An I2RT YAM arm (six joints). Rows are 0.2 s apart.
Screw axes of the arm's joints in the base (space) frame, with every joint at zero. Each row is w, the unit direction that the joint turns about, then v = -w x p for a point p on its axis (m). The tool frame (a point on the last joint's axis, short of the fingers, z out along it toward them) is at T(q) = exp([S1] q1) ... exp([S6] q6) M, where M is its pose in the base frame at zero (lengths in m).
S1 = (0, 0, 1, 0.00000, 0.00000, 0.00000)
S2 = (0, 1, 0, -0.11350, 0.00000, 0.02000)
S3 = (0, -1, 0, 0.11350, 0.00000, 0.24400)
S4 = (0, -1, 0, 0.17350, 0.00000, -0.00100)
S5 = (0, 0, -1, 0.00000, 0.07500, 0.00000)
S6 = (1, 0, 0, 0.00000, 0.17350, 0.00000)
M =
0 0 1 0.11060
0 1 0 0.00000
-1 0 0 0.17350
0 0 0 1
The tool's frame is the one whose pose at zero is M.
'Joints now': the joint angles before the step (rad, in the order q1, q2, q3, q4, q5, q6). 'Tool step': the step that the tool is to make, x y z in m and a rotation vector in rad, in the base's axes. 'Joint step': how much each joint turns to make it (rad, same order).
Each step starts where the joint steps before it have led.
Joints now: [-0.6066 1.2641 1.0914 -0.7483 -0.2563 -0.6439]
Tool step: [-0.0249 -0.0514 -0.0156 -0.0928 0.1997 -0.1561]
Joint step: [-0.1904 0.0888 0.0344 -0.0642 0.1473 -0.1412]
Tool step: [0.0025 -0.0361 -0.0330 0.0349 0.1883 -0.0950]
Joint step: [-0.0646 0.1715 0.0469 -0.0296 0.1169 -0.0231]
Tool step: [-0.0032 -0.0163 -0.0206 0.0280 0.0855 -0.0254]
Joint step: [-0.0374 0.0797 0.0074 -0.0030 0.0413 -0.0273]
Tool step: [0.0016 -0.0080 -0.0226 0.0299 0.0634 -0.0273]
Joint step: [-0.0078 0.0701 -0.0095 0.0161 0.0353 0.0105]
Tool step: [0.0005 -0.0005 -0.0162 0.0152 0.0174 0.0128]
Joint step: [0.0004 0.0285 -0.0327 0.0397 0.0014 -0.0131]
